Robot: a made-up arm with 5 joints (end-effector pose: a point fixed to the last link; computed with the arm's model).
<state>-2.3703 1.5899 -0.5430 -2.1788 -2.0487</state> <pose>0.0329 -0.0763 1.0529 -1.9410 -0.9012 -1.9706</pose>
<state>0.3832 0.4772 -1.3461 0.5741 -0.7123</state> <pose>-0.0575 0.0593 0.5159 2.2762 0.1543 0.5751</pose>
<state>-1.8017 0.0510 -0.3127 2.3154 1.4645</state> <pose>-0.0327 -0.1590 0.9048 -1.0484 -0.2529 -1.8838</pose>
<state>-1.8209 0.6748 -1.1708 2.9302 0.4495</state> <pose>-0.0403 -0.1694 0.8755 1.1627 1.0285 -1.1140</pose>
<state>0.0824 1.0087 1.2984 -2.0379 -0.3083</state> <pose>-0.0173 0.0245 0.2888 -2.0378 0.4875 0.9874</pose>
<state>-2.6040 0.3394 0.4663 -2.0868 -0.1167</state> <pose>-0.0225 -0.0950 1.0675 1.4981 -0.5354 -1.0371</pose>
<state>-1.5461 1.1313 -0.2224 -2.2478 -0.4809</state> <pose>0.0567 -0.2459 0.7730 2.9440 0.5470 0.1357</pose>
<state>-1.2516 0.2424 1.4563 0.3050 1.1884</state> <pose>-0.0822 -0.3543 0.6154 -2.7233 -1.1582 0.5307</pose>
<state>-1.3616 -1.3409 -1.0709 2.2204 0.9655</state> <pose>0.0369 -0.2297 0.8324 -0.9278 1.9478 -1.1961</pose>
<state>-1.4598 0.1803 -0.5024 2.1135 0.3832</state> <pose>-0.0330 -0.2078 0.7741 0.3441 0.5499 -1.4069</pose>
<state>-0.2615 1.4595 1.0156 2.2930 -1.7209</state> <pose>0.1275 -0.1266 0.3594 2.3942 -0.5407 -0.5689</pose>
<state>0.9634 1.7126 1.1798 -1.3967 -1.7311</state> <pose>-0.0452 0.3798 0.4190 -0.1819 2.5071 0.2936</pose>
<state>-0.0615 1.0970 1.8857 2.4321 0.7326</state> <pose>-0.0261 -0.0378 0.3329 -0.7059 0.1865 -3.0019</pose>
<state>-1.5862 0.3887 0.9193 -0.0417 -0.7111</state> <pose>-0.0385 -0.3796 0.7728 -2.0768 0.3714 -1.0220</pose>
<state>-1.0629 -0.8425 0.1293 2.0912 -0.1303</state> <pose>-0.0828 -0.2536 0.6482 -0.1851 1.4036 -1.0702</pose>
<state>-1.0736 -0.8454 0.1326 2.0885 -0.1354</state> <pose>-0.0832 -0.2547 0.6515 -0.1947 1.4002 -1.0741</pose>
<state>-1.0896 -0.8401 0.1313 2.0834 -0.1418</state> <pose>-0.0833 -0.2553 0.6560 -0.1984 1.3925 -1.0829</pose>
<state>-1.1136 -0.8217 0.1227 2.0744 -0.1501</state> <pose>-0.0832 -0.2550 0.6625 -0.1926 1.3777 -1.0987</pose>
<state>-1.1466 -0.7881 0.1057 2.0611 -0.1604</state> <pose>-0.0825 -0.2537 0.6710 -0.1758 1.3538 -1.1216</pose>
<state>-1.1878 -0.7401 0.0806 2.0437 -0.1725</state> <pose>-0.0812 -0.2513 0.6812 -0.1485 1.3200 -1.1488</pose>
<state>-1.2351 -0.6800 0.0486 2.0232 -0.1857</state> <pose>-0.0792 -0.2477 0.6926 -0.1123 1.2767 -1.1768</pose>
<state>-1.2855 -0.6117 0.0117 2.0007 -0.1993</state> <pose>-0.0763 -0.2431 0.7043 -0.0704 1.2256 -1.2012</pose>
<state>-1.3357 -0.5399 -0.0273 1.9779 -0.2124</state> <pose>-0.0728 -0.2380 0.7157 -0.0263 1.1698 -1.2192</pose>
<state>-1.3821 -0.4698 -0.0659 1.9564 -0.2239</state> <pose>-0.0690 -0.2327 0.7259 0.0163 1.1138 -1.2295</pose>
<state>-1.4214 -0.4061 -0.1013 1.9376 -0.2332</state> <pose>-0.0651 -0.2278 0.7345 0.0549 1.0624 -1.2324</pose>
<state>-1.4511 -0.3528 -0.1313 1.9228 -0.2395</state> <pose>-0.0617 -0.2236 0.7408 0.0877 1.0197 -1.2302</pose>
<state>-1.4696 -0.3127 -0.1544 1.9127 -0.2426</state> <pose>-0.0590 -0.2205 0.7446 0.1142 0.9890 -1.2255</pose>
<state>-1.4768 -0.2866 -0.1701 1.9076 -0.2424</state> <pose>-0.0572 -0.2186 0.7459 0.1347 0.9711 -1.2206</pose>
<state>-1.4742 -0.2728 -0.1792 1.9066 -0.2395</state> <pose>-0.0561 -0.2177 0.7450 0.1501 0.9647 -1.2165</pose>
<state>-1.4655 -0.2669 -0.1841 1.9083 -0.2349</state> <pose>-0.0556 -0.2174 0.7427 0.1624 0.9657 -1.2132</pose>
